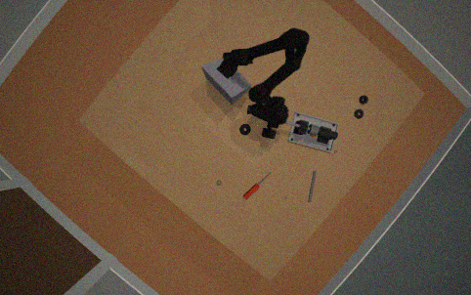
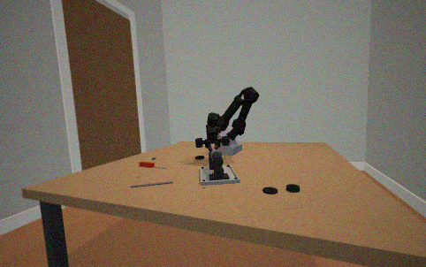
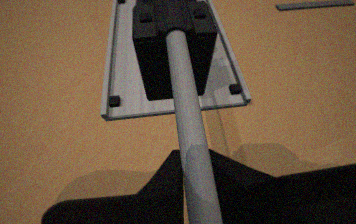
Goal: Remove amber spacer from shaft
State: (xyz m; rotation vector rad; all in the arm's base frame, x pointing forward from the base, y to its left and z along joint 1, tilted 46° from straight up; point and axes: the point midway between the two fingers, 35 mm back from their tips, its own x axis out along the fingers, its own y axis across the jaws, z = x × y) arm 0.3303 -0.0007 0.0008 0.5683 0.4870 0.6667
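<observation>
Right now the grey shaft is 5 cm ahead of my gripper tip, 3 cm to the left of it and 3 cm above it. The rest, counted from my gripper tip: amber spacer 16 cm ahead, 8 cm to the left, 4 cm below.
</observation>
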